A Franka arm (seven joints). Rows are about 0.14 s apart.
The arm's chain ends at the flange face. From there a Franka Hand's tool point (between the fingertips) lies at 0.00 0.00 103.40 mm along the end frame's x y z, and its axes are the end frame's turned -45 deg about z.
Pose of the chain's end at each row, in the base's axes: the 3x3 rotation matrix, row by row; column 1 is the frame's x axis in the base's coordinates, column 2 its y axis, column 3 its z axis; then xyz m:
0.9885, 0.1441, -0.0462; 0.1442, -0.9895, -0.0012; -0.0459, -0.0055, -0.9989; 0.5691, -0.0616, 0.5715
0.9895, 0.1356, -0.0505; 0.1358, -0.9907, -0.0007; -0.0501, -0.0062, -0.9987; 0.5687, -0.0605, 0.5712
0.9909, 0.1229, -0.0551; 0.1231, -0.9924, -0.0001; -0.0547, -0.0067, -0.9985; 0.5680, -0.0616, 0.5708
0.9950, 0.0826, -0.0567; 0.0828, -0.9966, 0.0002; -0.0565, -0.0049, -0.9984; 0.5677, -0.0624, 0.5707
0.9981, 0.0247, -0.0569; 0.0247, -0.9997, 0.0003; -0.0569, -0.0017, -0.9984; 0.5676, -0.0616, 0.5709
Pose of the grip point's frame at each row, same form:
0.5971, 0.8009, -0.0462; 0.8016, -0.5977, -0.0012; -0.0286, -0.0363, -0.9989; 0.5643, -0.0617, 0.4682
0.6038, 0.7956, -0.0505; 0.7966, -0.6045, -0.0007; -0.0310, -0.0398, -0.9987; 0.5635, -0.0606, 0.4679
0.6138, 0.7876, -0.0551; 0.7888, -0.6147, -0.0001; -0.0339, -0.0434, -0.9985; 0.5623, -0.0616, 0.4676
0.6452, 0.7620, -0.0567; 0.7633, -0.6462, 0.0002; -0.0365, -0.0434, -0.9984; 0.5618, -0.0624, 0.4675
0.6883, 0.7232, -0.0569; 0.7244, -0.6894, 0.0003; -0.0390, -0.0414, -0.9984; 0.5617, -0.0616, 0.4677

